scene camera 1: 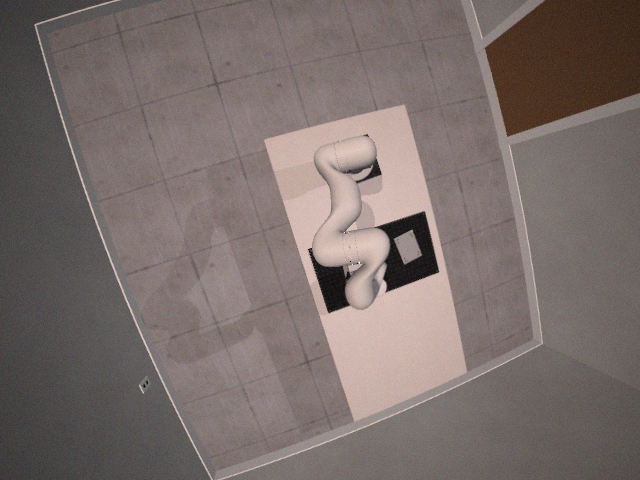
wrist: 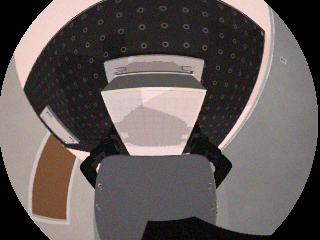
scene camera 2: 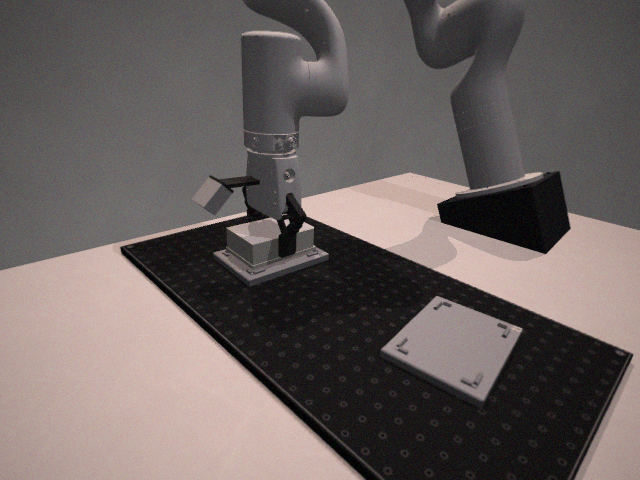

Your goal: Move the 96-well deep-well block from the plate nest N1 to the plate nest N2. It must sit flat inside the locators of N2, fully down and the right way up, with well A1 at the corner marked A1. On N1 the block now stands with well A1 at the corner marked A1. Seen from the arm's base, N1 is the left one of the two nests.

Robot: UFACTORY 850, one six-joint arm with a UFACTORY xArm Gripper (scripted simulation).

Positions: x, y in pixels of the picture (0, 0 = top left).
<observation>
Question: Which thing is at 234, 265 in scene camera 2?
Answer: A nest N2.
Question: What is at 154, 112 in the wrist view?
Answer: A deep-well block.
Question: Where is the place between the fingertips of my gripper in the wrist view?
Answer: At 154, 118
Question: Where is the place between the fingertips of my gripper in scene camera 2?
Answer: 271, 245
</observation>
